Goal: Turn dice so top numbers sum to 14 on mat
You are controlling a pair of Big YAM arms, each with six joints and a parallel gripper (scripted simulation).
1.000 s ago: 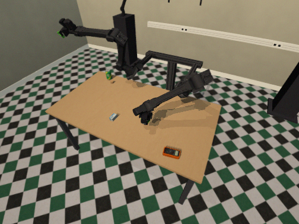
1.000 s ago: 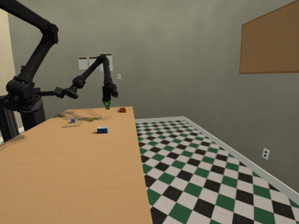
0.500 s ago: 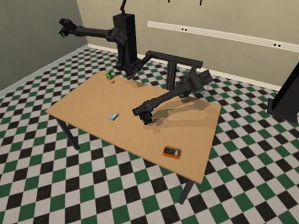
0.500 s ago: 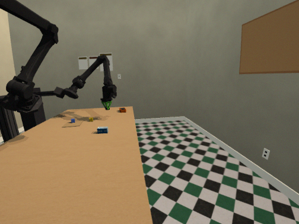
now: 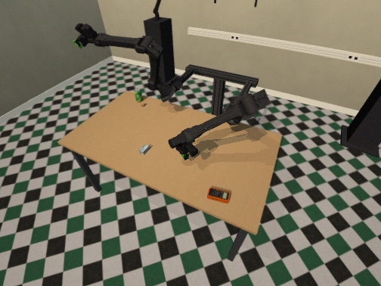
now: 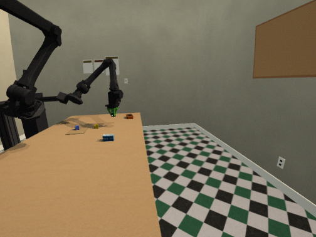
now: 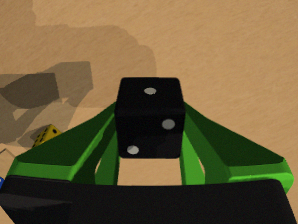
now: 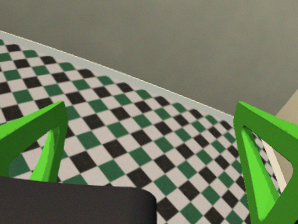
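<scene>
The yellow die lies 140 mm behind my left hand, 50 mm to the right of it and 80 mm below it. From my left hand the other things lie so: blue die: 300 mm behind, 80 mm to the right, 80 mm below; black die: right at my left hand; tan mat: 280 mm behind, 120 mm to the right, 90 mm below.
</scene>
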